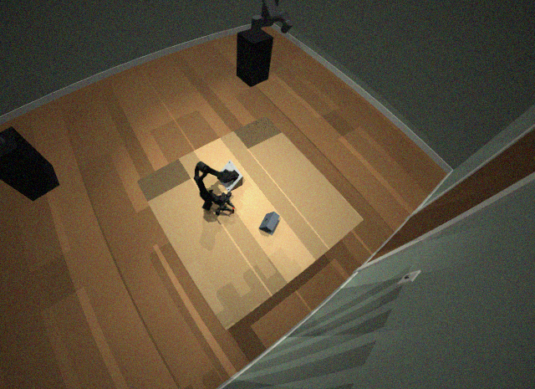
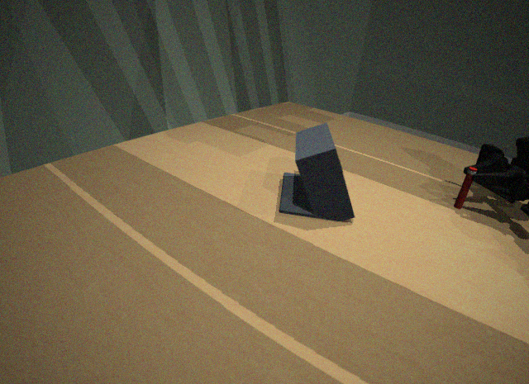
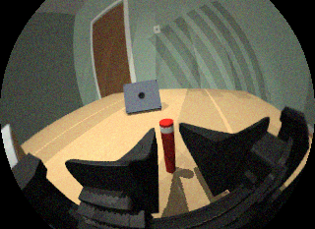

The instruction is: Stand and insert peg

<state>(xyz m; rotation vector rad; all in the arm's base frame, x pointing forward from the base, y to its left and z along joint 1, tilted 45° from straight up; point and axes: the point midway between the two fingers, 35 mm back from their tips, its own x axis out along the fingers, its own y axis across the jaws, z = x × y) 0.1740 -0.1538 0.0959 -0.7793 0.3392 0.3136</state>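
My gripper tip is 1 cm past the red peg and 1 cm above it. The rest, counted from my gripper tip: sloped panel 23 cm ahead, 14 cm to the left, 2 cm below.
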